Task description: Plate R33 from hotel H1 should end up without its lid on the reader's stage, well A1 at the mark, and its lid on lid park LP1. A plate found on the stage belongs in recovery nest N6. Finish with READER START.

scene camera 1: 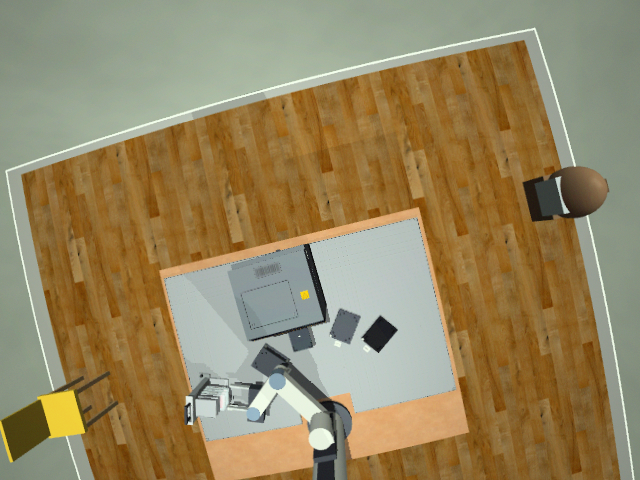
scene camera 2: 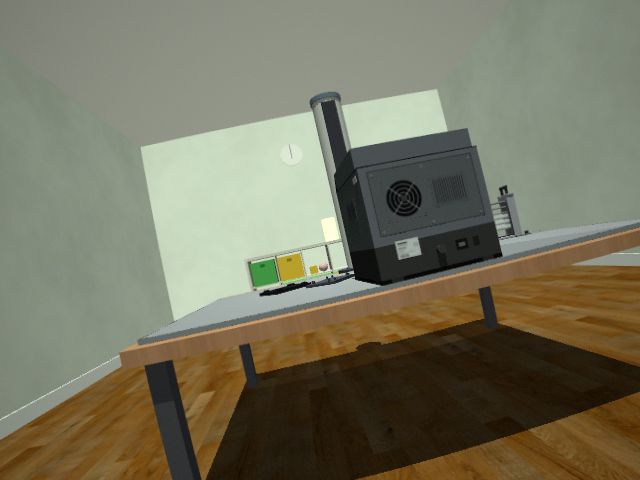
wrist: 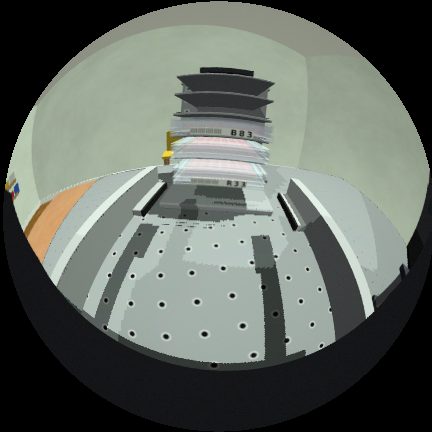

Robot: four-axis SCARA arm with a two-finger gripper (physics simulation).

In view: the gripper (wrist: 222, 178), a plate reader (scene camera 2: 363, 234) and a perforated table surface (wrist: 216, 290).
